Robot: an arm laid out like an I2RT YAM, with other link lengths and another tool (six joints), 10 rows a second.
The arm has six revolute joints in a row. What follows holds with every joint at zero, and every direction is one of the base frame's.
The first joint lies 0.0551 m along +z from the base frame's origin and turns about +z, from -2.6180 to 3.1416 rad.
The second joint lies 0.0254 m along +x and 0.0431 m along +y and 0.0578 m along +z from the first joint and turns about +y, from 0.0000 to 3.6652 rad.
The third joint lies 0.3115 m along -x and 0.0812 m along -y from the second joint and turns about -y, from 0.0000 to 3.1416 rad.
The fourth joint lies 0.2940 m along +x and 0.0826 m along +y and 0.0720 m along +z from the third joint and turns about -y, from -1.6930 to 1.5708 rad.
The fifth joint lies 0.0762 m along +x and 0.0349 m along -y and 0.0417 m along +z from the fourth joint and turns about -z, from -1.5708 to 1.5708 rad.
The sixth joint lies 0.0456 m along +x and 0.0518 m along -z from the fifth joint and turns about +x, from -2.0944 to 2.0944 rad.
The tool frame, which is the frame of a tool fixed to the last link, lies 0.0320 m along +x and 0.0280 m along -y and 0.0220 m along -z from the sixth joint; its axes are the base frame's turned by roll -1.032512, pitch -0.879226 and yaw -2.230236 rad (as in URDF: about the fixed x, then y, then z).
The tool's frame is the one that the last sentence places.
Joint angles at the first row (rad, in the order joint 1, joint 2, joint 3, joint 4, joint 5, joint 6):
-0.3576 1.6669 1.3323 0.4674 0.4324 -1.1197
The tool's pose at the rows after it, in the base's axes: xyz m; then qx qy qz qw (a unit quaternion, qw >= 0):
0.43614 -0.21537 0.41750 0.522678 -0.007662 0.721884 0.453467
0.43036 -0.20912 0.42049 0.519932 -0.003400 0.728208 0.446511
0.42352 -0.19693 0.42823 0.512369 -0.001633 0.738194 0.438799
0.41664 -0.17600 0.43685 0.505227 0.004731 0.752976 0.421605
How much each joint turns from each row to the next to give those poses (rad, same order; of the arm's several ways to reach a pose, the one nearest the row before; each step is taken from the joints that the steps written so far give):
0.0052 -0.0151 -0.0164 0.0005 -0.0067 0.0003
0.0066 -0.0281 -0.0226 0.0002 -0.0133 0.0031
0.0197 -0.0372 -0.0196 -0.0008 -0.0015 0.0060
0.0388 -0.0486 -0.0253 -0.0085 -0.0046 0.0095

